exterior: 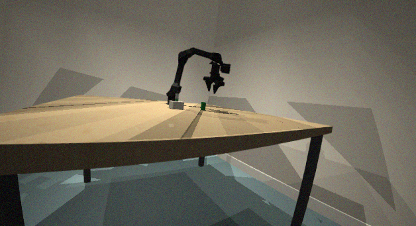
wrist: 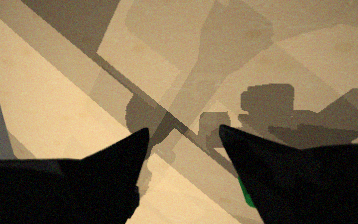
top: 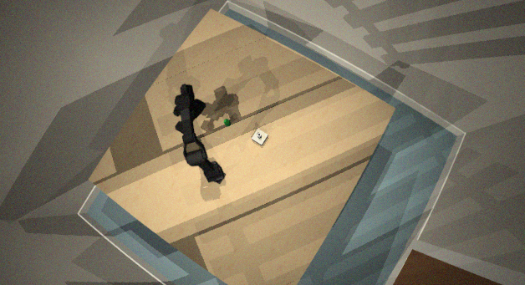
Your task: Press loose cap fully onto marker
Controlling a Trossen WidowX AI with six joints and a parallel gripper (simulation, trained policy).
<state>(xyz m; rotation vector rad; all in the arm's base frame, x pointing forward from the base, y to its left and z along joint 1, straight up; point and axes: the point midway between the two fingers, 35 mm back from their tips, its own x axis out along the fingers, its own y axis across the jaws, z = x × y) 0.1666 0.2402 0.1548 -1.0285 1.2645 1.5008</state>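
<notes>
Right now my gripper tip is 11 cm short of the green cap, 13 cm to the left of it and 10 cm above it. Also, from my gripper tip: holder block: 14 cm ahead, 32 cm to the right, 10 cm below.
</notes>
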